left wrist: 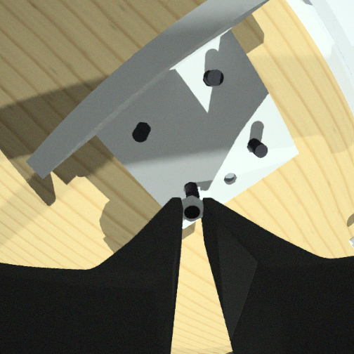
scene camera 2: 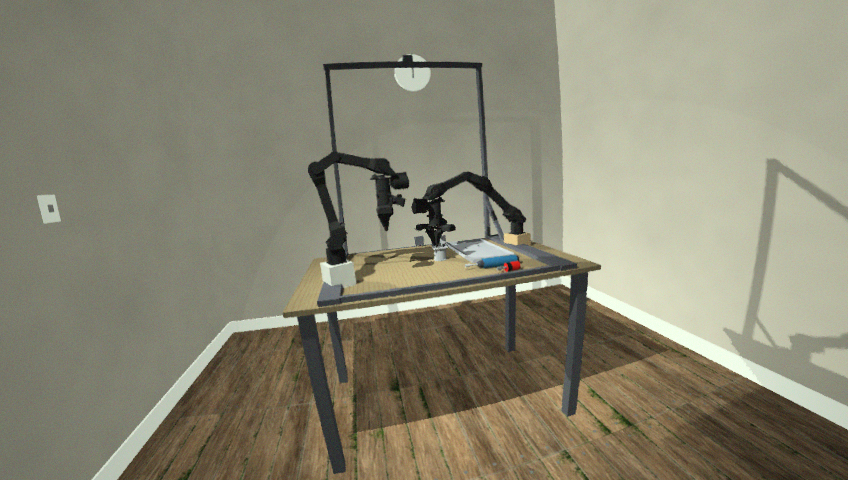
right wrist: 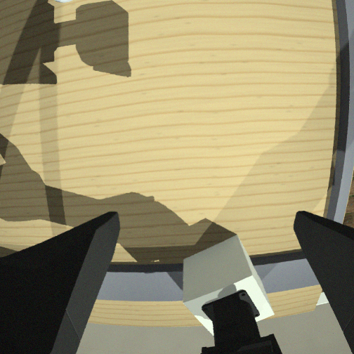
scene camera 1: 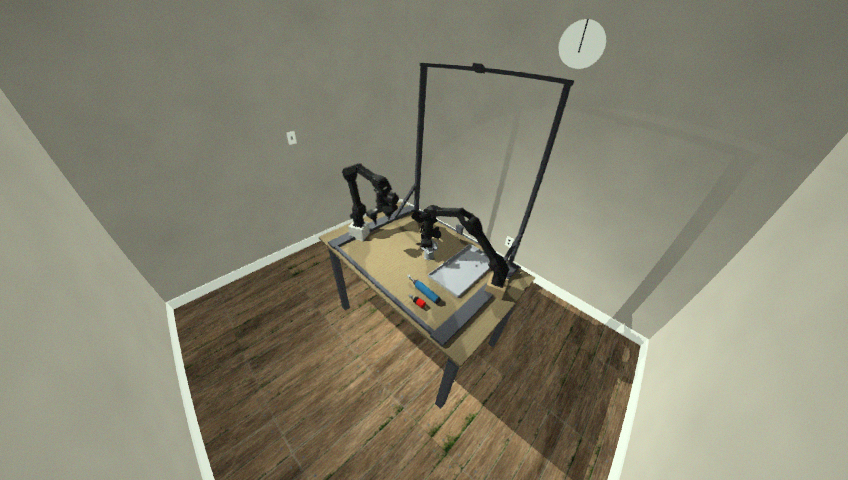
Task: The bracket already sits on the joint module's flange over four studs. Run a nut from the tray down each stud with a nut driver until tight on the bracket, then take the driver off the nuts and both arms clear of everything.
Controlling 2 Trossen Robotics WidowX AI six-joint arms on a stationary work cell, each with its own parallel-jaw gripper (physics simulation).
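Places are measured from the left arm's base along level axes (x ahead, y left, z up), in centimetres.
Pixels of known places: left gripper, between the fingertips: [scene camera 2: 435,245] [scene camera 1: 424,247]; right gripper, between the fingertips: [scene camera 2: 386,229] [scene camera 1: 382,222]; left arm's base, origin of its link: [scene camera 2: 517,233] [scene camera 1: 498,282]; right arm's base, origin of its link: [scene camera 2: 336,262] [scene camera 1: 358,224].
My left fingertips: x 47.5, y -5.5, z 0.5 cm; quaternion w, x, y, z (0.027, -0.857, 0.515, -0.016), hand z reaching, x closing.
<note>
Ahead of a thing's pixels: the offset from my left fingertips to its middle.
The grey bracket [left wrist: 165,162] has an upright wall and several dark studs in the left wrist view, including one stud [left wrist: 141,132] at the left and another [left wrist: 258,148] at the right. My left gripper [left wrist: 190,206] [scene camera 2: 437,245] is shut on a small grey nut [left wrist: 192,200], beside the nearest stud [left wrist: 191,189]; whether it is threaded I cannot tell. The pale joint module @[dz -3.7, dx -2.8, dy -1.1 cm] [scene camera 1: 428,254] [scene camera 2: 440,255] stands below. My right gripper [right wrist: 209,221] [scene camera 2: 386,228] is open and empty, high over the table's left side. A blue driver @[dz -5.4, dx -12.3, dy +25.4 cm] [scene camera 1: 426,290] [scene camera 2: 498,261] lies on the table.
A shallow grey tray @[dz -6.6, dx -26.2, dy -2.7 cm] [scene camera 1: 449,279] [scene camera 2: 487,249] lies right of the module. A small red-handled tool @[dz -5.7, dx -13.2, dy +34.0 cm] [scene camera 1: 418,301] [scene camera 2: 511,266] lies by the blue driver near the front edge. A dark frame [scene camera 1: 421,130] [scene camera 2: 483,130] rises behind the table.
</note>
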